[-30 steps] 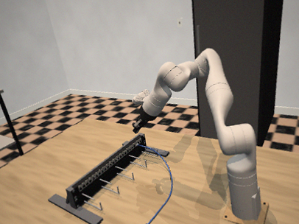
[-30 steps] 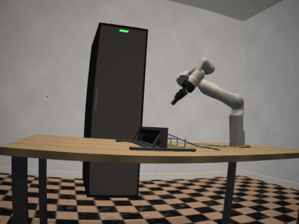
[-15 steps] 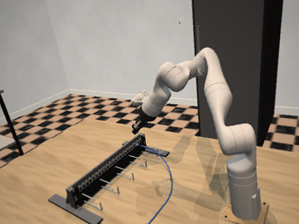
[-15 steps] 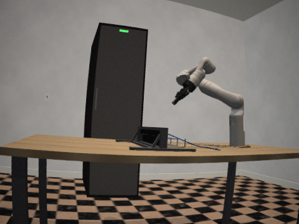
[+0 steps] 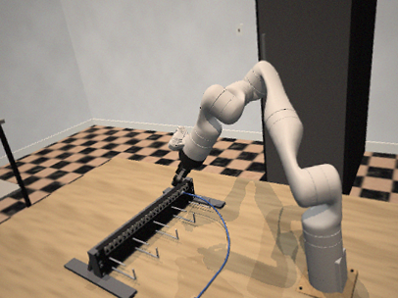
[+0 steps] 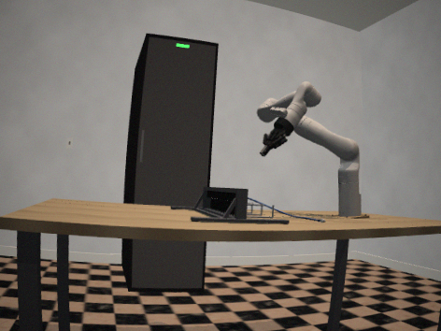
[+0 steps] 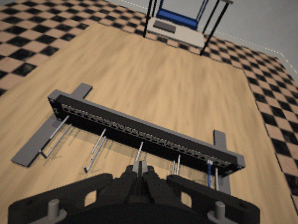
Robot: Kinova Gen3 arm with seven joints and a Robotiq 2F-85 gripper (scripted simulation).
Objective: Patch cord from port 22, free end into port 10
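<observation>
Now: hand 24 cm above the plug, 19 cm to the right of it and 15 cm past it.
</observation>
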